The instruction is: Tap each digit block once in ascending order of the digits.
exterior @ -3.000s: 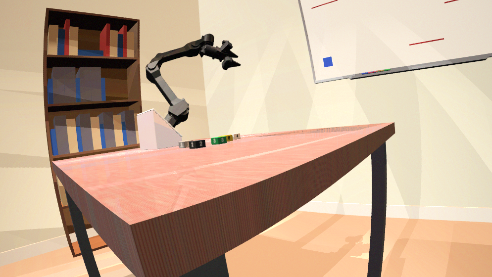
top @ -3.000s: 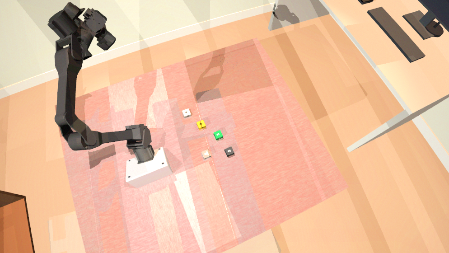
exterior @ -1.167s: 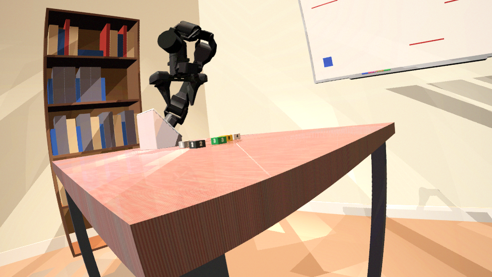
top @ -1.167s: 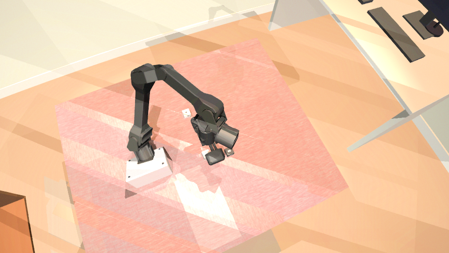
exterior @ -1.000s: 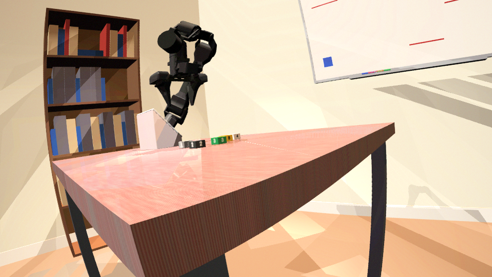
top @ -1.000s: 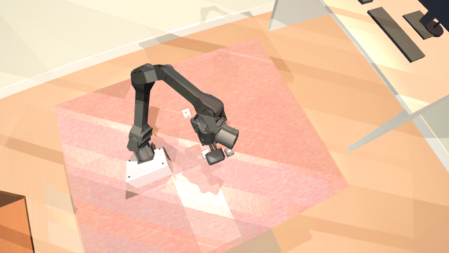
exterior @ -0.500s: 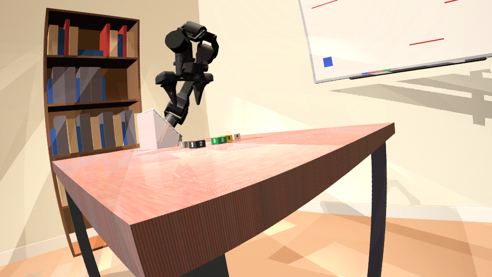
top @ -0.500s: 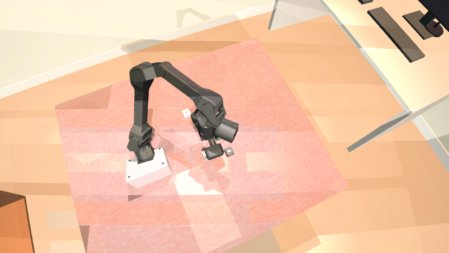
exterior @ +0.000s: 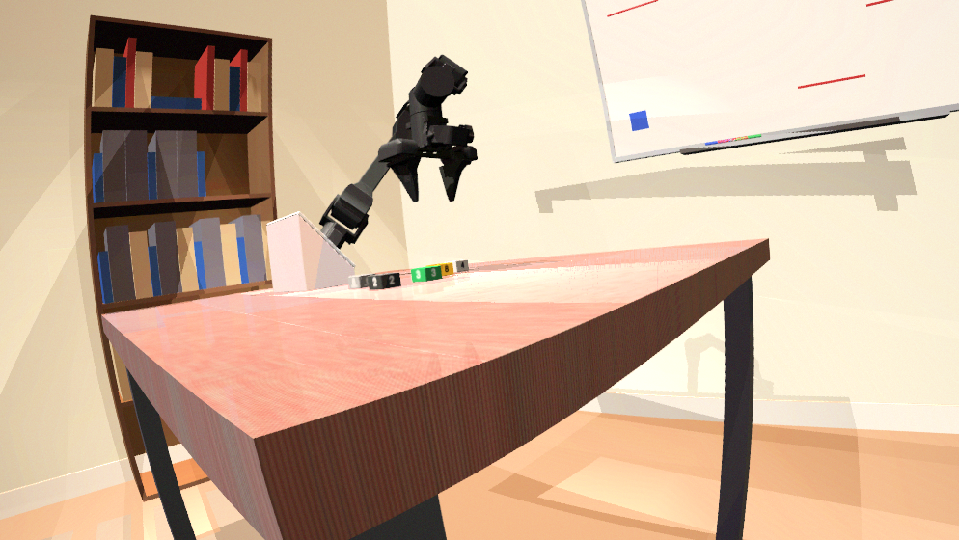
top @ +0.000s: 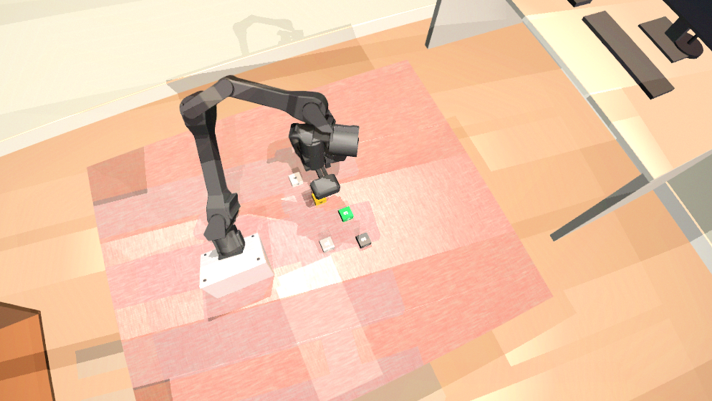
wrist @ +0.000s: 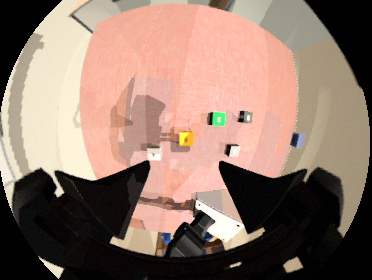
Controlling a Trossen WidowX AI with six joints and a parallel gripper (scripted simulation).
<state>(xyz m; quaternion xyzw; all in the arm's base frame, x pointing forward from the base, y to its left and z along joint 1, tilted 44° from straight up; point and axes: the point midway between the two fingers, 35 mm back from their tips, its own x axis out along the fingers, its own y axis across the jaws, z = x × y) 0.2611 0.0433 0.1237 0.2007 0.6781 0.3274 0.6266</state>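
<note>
The black block is 16 cm to the right of my gripper tip, 11 cm below it and 9 cm ahead of it. The rest, counted from my gripper tip: green block 11 cm below, 8 cm to the right, 6 cm ahead; then yellow block 11 cm below, 1 cm to the right; then white block 11 cm below, 7 cm to the left, 5 cm behind.
</note>
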